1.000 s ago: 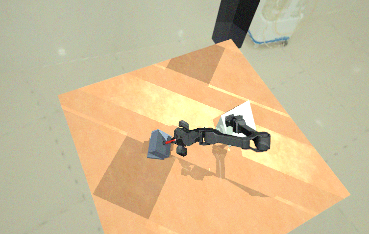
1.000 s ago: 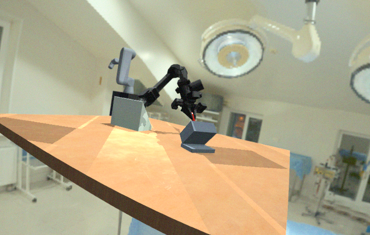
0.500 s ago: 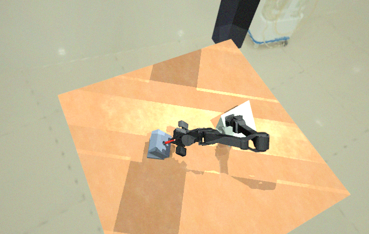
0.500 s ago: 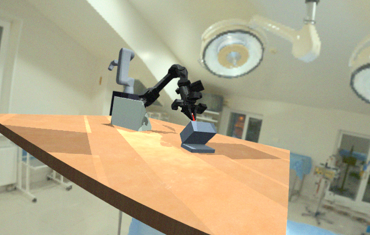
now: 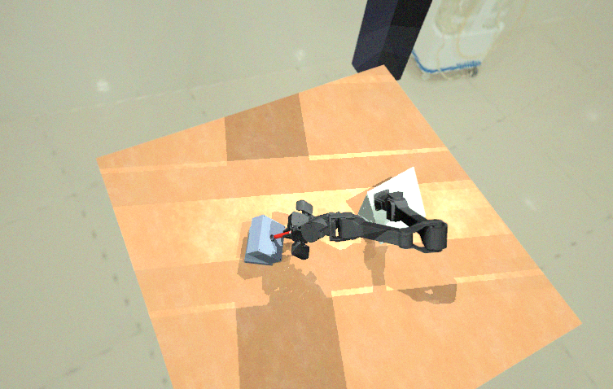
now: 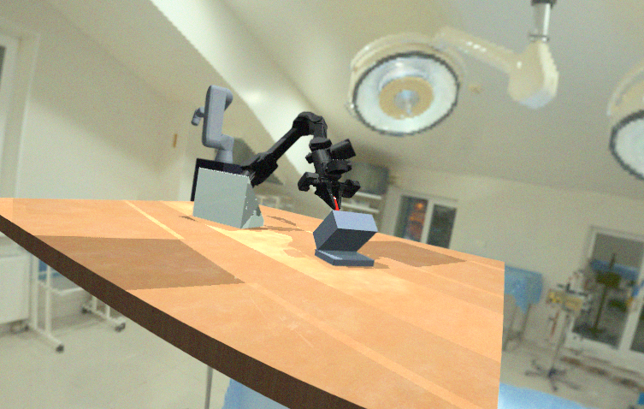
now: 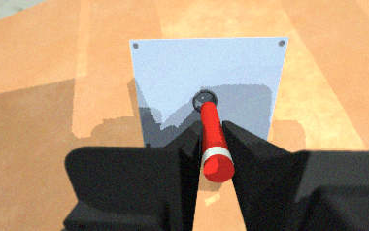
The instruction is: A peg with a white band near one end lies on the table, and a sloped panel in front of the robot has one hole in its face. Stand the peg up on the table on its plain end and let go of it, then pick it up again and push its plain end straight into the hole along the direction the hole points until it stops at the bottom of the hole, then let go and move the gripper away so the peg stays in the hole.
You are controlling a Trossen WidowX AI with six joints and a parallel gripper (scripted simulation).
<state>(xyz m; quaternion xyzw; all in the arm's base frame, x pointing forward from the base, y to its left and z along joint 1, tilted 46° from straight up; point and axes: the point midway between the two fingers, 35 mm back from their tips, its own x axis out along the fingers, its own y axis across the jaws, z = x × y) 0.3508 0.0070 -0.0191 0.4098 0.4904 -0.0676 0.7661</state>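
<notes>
The red peg is 10 mm to the left of my gripper tip, 10 mm behind it and 10 mm above it. The rest, counted from my gripper tip: blue-grey sloped panel (50 mm below, 50 mm ahead, 30 mm to the right).
</notes>
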